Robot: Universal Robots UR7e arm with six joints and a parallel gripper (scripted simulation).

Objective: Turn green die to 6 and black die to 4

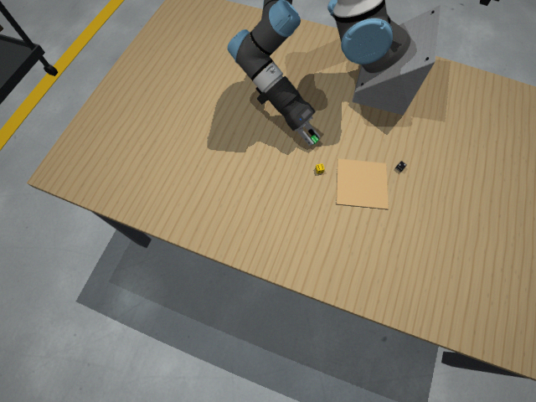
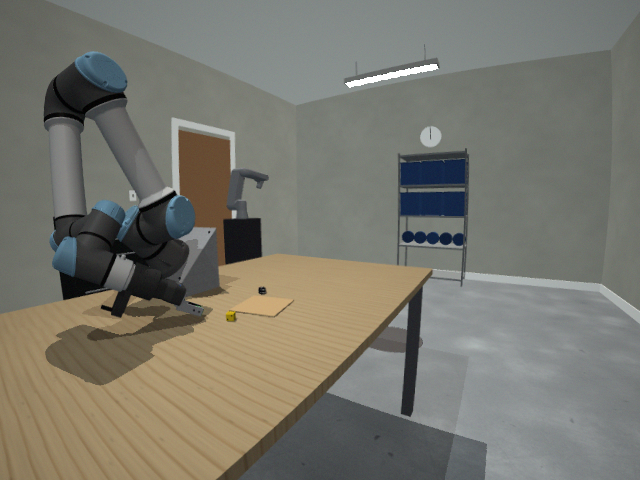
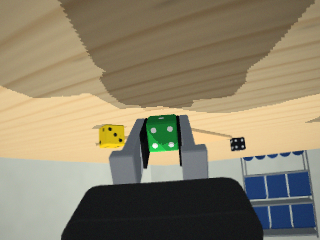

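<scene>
The yellow die is 80 mm ahead of my hand, 50 mm to the left of it and 20 mm below it. Also, from my hand: green die: 10 mm to the left, 10 mm below; black die: 10 mm ahead, 270 mm to the left, 20 mm below; tan mat: 90 mm ahead, 170 mm to the left, 30 mm below.
</scene>
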